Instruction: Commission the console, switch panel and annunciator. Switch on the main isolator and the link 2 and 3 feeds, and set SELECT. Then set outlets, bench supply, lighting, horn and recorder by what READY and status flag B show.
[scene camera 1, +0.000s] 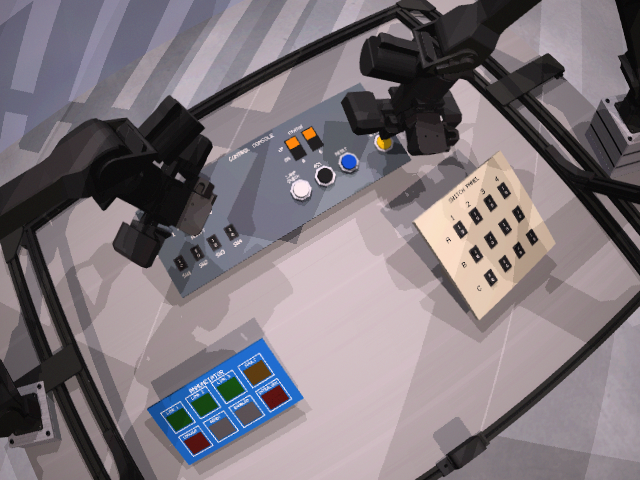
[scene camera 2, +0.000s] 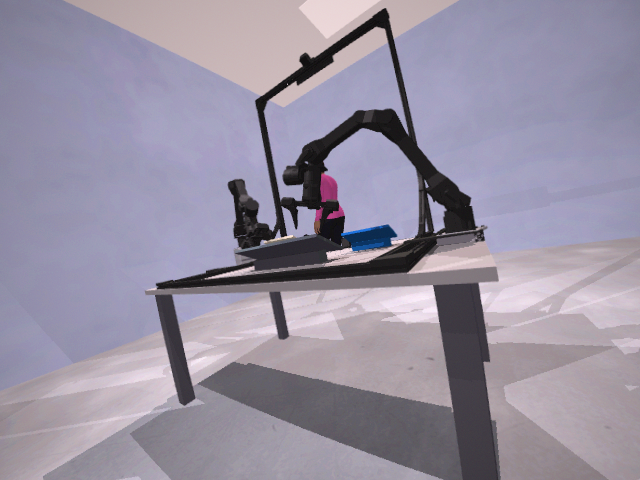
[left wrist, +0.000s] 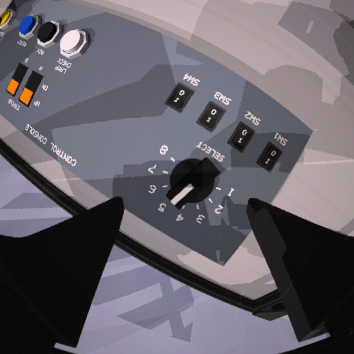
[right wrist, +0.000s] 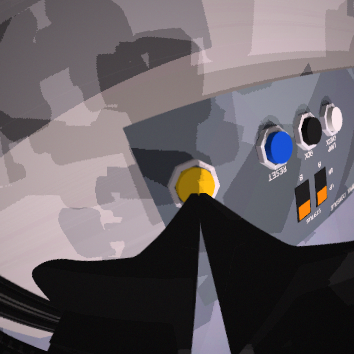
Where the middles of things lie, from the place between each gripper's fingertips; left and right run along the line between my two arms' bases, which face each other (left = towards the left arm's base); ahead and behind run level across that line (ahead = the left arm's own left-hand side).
I see my left gripper 3 cm above the SELECT knob (left wrist: 191, 180). The rest, counted from my left hand: blue RESET button (right wrist: 278, 146) 25 cm to the right, 5 cm below, 1 cm behind; then yellow button (right wrist: 194, 179) 32 cm to the right, 6 cm below.
I see the yellow button 1 cm behind my right hand. The rest, counted from my right hand: blue RESET button 2 cm behind, 7 cm to the left; SELECT knob 32 cm to the left, 2 cm above.
